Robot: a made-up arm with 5 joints. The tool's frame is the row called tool.
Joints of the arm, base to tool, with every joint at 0 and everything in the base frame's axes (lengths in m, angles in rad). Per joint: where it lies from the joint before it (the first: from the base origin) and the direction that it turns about. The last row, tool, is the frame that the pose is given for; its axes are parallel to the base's.
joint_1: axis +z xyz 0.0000 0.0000 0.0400
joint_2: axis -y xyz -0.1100 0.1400 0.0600
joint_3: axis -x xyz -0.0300 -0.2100 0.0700
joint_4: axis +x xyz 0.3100 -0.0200 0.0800
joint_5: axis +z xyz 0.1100 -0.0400 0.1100
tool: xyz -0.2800 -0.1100 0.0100
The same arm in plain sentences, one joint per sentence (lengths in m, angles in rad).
The arm has five revolute joints in a row. What follows holds with every joint at zero, and every direction is one of the base frame's. The first joint lies 0.04 m along +z from the base frame's origin and turns about +z. The second joint lies 0.11 m along -x and 0.14 m along +y and 0.06 m along +z from the first joint and turns about -y. The third joint lies 0.03 m along -x and 0.21 m along -y and 0.07 m along +z from the second joint and turns about -x. The fourth joint lies 0.31 m along +x and 0.02 m along -y and 0.08 m along +z from the third joint and turns about +x. The fifth joint lies 0.11 m along +x and 0.04 m along -y and 0.11 m along +z from the fourth joint and turns about +z. The tool frame, which is the frame that the pose is given for, lies 0.28 m along -x and 0.11 m along -y and 0.01 m along +z from the fifth joint; its axes are parallel to the base frame's.
